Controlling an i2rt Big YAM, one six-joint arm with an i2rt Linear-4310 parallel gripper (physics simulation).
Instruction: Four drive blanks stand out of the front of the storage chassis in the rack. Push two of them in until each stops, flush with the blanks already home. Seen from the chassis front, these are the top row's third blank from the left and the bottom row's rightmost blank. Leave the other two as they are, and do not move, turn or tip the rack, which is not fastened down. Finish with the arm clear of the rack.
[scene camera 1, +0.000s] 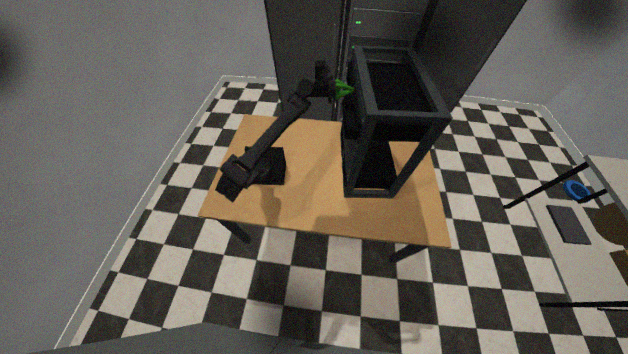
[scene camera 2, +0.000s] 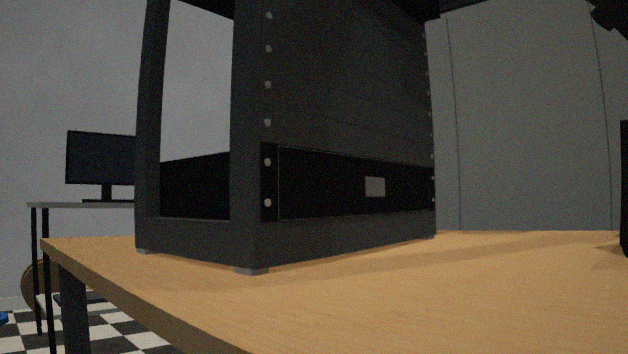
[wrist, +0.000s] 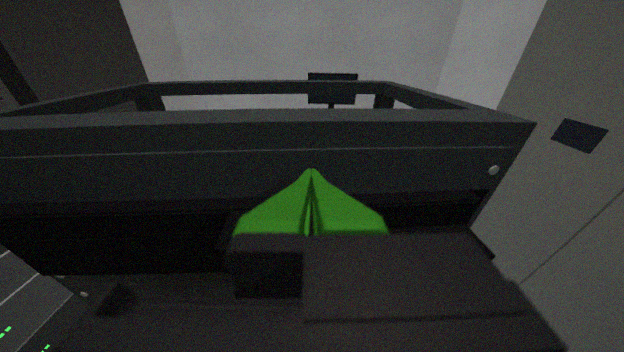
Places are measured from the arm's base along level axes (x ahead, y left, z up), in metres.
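Where they show: gripper, fingertip midpoint: (scene camera 1: 354, 89) (wrist: 311, 176); arm's base at its link origin: (scene camera 1: 262, 168).
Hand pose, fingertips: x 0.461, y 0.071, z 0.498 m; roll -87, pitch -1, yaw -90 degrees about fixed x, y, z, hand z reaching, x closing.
Each offset is from my fingertips to the top centre of the thing. "spot": to the spot under its first point. Level surfaces: height alone.
The dark rack (scene camera 1: 407, 118) (scene camera 2: 245, 100) (wrist: 270, 116) stands upright on the wooden table {dz -0.580 m} (scene camera 1: 320, 220) (scene camera 2: 400, 310). My gripper (scene camera 1: 353, 89) (wrist: 311, 176) is shut, its green fingertips together and nothing between them. In scene camera 1 it is high at the rack's front face, near the upper part. In the wrist view the tips overlap the panel below the rack's top front bar; whether they touch anything cannot be told. The storage chassis front {spot: dx -0.007, dy +0.165, dz -0.065 m} (wrist: 125, 240) is a very dark band, partly hidden by the fingers and gripper body. Single drive blanks cannot be made out, nor how far any stands out.
A black unit with a pale label {spot: dx +0.015, dy +0.068, dz -0.477 m} (scene camera 2: 375, 186) sits low in the rack. A tall dark cabinet (scene camera 1: 307, 45) with green lights stands behind the table. A side desk (scene camera 1: 545, 250) with a blue ring-shaped object (scene camera 1: 576, 190) is at the right. A monitor (scene camera 2: 100, 157) (wrist: 332, 89) shows beyond the rack.
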